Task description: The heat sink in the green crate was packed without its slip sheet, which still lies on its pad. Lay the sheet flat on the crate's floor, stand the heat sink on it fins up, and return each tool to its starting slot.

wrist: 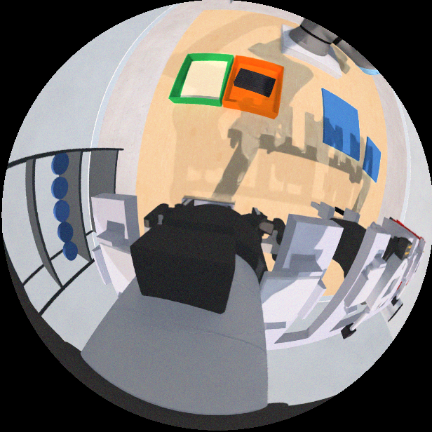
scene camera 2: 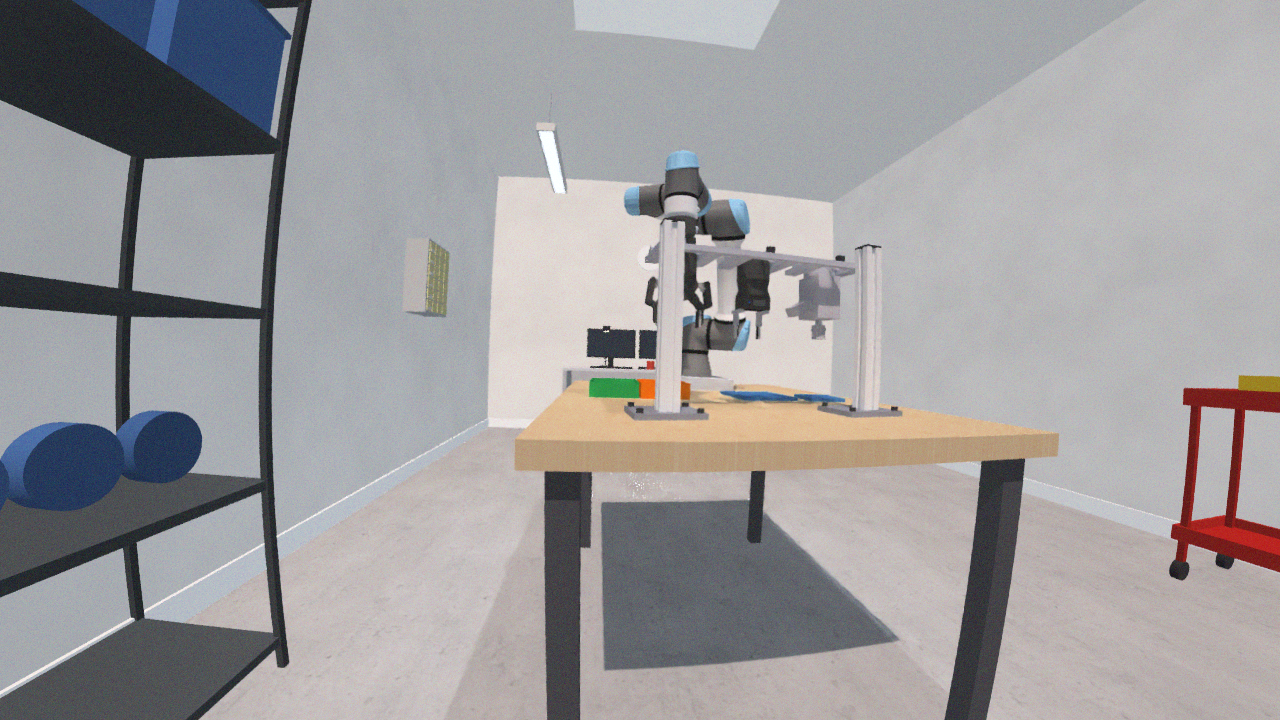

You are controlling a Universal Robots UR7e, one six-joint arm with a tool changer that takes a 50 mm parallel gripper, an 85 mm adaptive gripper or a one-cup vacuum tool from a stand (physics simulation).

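Frame: origin at the arm's base, x ahead, y left, z up, level; millimetres.
Seen in the pictures: arm's base, origin of its link: (scene camera 2: 691, 375).
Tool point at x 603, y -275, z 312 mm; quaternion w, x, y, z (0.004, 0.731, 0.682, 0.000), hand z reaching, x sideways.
Offsets run from my tool point to a thing's top centre. "pt": to the spot under its first point.
The green crate {dx -319, dy -7, dz -317 mm} (scene camera 2: 614, 387) (wrist: 180, 86) stands on the table with the cream slip sheet (wrist: 204, 79) flat on its floor. The dark heat sink (wrist: 255, 82) lies in the orange crate (scene camera 2: 646, 388) (wrist: 250, 106) beside it, ribbed face up. My gripper (scene camera 2: 679, 319) (wrist: 212, 221), the black adaptive one, is at the end slot of the tool stand (scene camera 2: 868, 331), under the arm's wrist. Its fingers are wide apart and hold nothing. Part of it is hidden behind a stand post. Whether it is locked to the wrist I cannot tell.
A dark parallel gripper (scene camera 2: 753, 286) and the grey vacuum tool {pt dx +59, dy +327, dz -90 mm} (scene camera 2: 818, 295) hang in the stand's other slots. A large blue pad {pt dx -215, dy +330, dz -350 mm} (scene camera 2: 756, 395) (wrist: 341, 120) and a small blue pad {pt dx -146, dy +505, dz -350 mm} (scene camera 2: 819, 397) (wrist: 371, 159) lie on the table. The stand's posts rise close around the arm.
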